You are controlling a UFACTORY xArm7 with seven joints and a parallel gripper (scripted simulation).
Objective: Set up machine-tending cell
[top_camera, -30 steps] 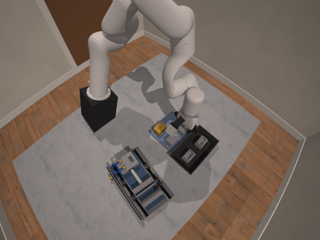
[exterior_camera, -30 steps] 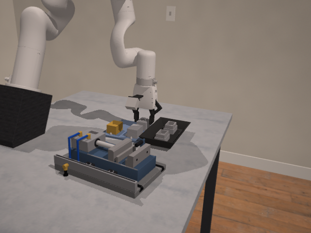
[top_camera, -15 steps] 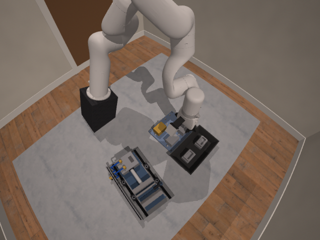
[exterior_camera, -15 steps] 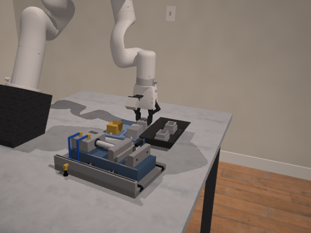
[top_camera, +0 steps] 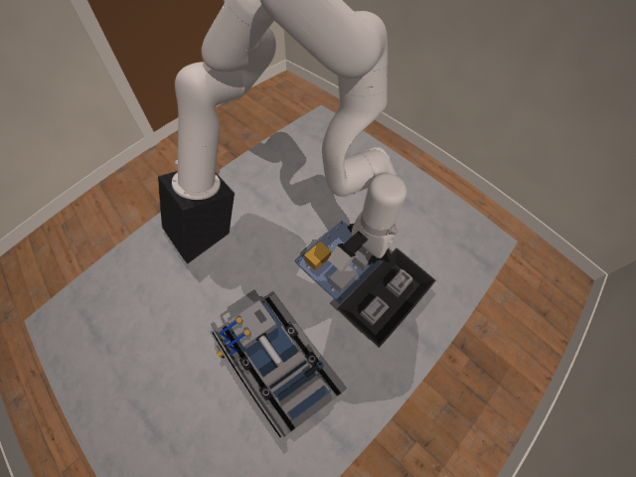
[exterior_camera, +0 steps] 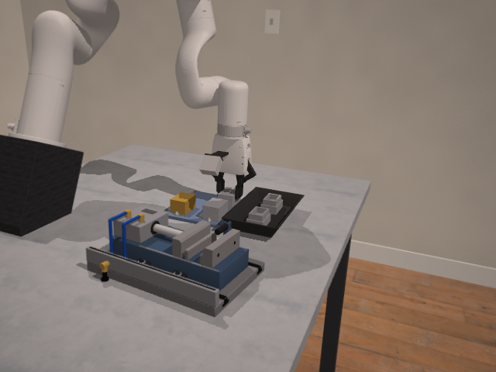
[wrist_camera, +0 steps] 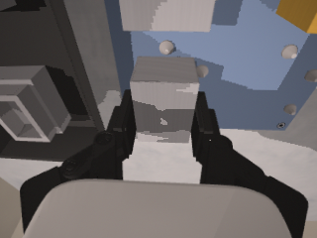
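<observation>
Now: hand 350 mm to the left of the piston rod, 30 mm below it and 20 mm short of it. Round my hand: grey rail: 450 mm to the right, 20 mm ahead, 10 mm below; vise bed: 350 mm to the right, 40 mm ahead, 10 mm below; brass blank: 90 mm to the right, 90 mm behind, 20 mm below.
</observation>
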